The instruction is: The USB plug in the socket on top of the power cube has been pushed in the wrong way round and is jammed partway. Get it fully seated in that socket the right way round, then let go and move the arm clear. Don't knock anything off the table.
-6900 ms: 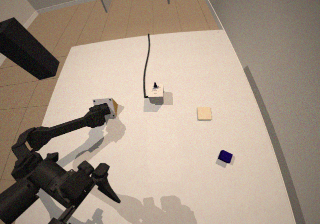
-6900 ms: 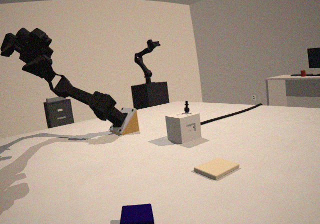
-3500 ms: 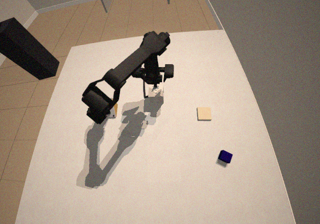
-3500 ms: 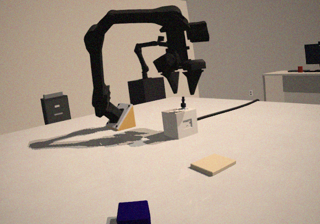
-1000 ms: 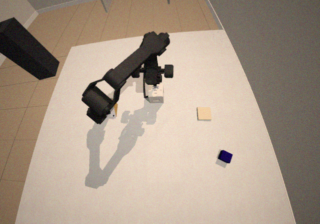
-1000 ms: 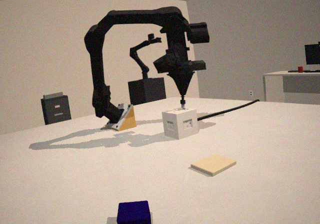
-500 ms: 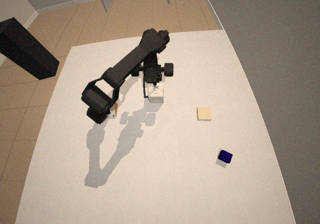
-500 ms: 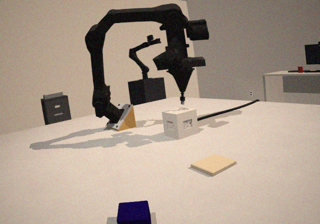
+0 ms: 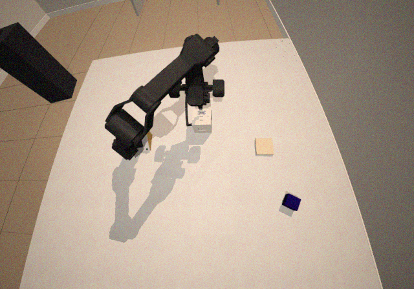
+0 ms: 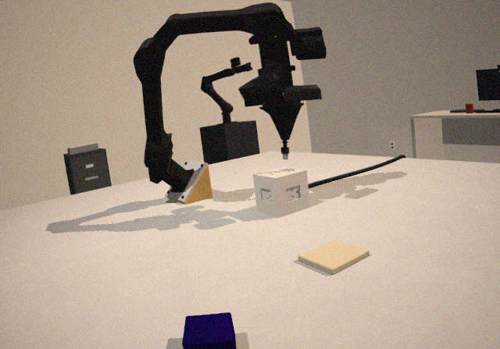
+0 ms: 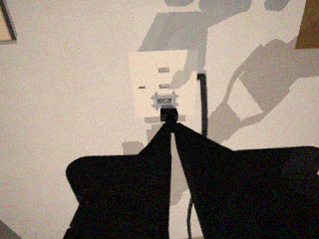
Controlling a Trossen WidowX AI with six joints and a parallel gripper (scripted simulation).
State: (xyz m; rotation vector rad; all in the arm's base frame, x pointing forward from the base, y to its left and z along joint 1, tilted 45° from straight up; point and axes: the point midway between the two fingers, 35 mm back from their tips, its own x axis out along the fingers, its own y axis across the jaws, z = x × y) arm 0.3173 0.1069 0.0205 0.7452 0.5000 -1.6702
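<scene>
Right now my gripper tip is 20 mm above the dark USB plug. The rest, counted from my gripper tip: dark blue block: 400 mm to the right, 260 mm ahead, 120 mm below; flat tan pad: 230 mm ahead, 170 mm to the right, 130 mm below; USB socket: 70 mm below.
</scene>
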